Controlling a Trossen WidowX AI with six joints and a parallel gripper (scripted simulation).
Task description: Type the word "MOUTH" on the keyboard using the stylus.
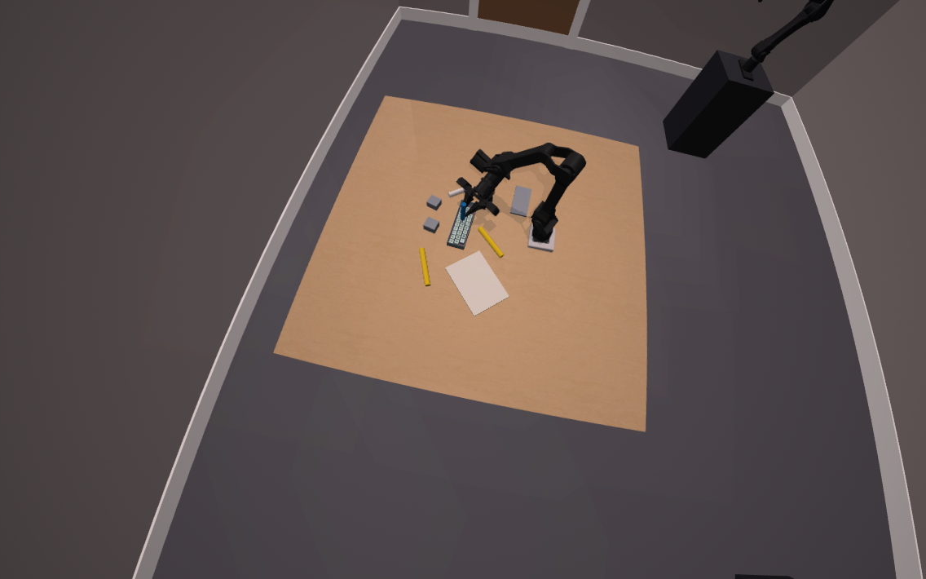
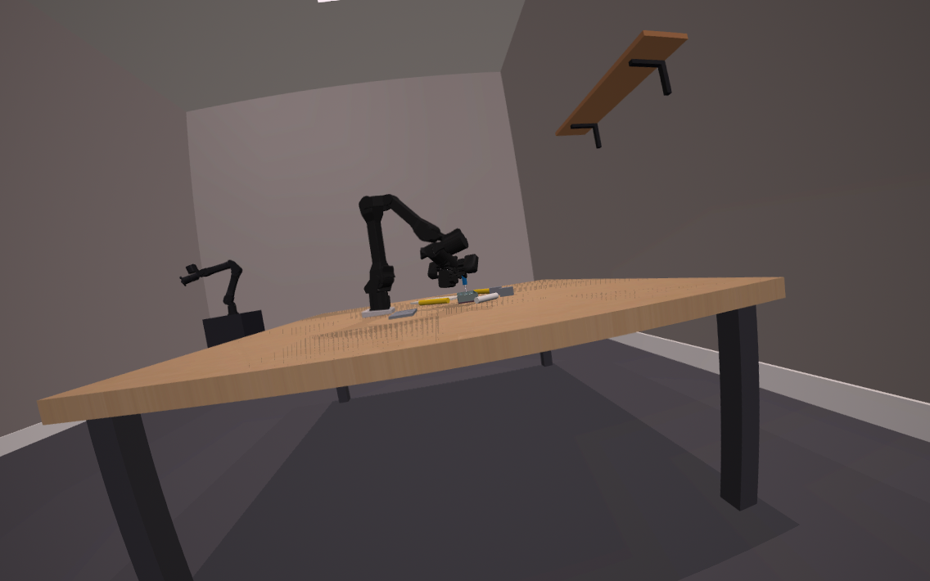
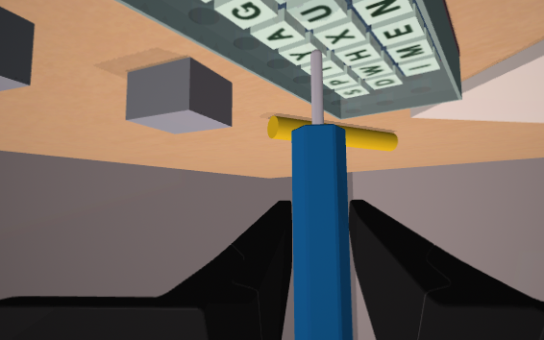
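Right now my gripper tip is 120 mm short of the grey block, 30 mm to the right of it and 70 mm above it. Also, from my gripper tip: white cylinder (40 mm ahead, 160 mm to the right, 70 mm below); then yellow pencil (120 mm behind, 50 mm to the left, 70 mm below); then blue stylus (10 mm below).
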